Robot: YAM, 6 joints.
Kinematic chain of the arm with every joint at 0, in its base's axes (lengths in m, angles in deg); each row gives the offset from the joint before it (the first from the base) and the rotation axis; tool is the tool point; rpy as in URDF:
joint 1: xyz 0 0 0.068 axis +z
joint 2: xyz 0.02 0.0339 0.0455 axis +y
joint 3: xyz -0.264 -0.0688 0 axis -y
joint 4: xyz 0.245 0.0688 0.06 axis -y
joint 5: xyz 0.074 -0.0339 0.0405 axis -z
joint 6: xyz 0.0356 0 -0.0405 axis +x
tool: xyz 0 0 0 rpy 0 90 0
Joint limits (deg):
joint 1: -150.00..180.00
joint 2: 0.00..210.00
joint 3: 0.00..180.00
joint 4: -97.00..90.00
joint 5: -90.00..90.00
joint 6: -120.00..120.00
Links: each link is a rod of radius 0.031 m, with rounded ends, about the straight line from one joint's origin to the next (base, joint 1, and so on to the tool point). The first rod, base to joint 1, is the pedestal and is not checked.
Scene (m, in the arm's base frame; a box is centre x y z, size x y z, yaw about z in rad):
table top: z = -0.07
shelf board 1: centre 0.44 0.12 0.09 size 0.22 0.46 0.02 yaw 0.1
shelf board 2: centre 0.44 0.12 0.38 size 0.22 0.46 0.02 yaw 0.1
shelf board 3: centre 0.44 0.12 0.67 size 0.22 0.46 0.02 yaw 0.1
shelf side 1: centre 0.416 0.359 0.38 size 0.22 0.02 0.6 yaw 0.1
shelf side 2: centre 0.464 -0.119 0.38 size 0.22 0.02 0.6 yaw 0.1
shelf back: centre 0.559 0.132 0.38 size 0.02 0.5 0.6 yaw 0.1
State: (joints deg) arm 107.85 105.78 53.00 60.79 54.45 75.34
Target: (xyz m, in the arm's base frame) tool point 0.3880 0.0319 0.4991
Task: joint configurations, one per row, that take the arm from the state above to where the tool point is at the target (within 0.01 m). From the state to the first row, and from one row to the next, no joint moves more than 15 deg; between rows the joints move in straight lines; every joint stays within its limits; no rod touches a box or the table.
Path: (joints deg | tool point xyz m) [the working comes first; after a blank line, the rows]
Joints at the target: 180.00 26.02 122.51 61.86 63.65 75.34
Straight joint move there: clear.

1: 119.88 92.49 64.58 60.97 55.98 75.34 | -0.1512 0.3223 0.3668
2: 131.90 79.19 76.17 61.15 57.52 75.34 | -0.1563 0.2191 0.4989
3: 143.93 65.90 87.75 61.33 59.05 75.34 | -0.0857 0.1002 0.5930
4: 155.95 52.61 99.34 61.50 60.58 75.34 | 0.0534 0.0101 0.6297
5: 167.98 39.31 110.92 61.68 62.11 75.34 | 0.2277 -0.0163 0.5982
6: 180.00 26.02 122.51 61.86 63.65 75.34 | 0.3880 0.0319 0.4991

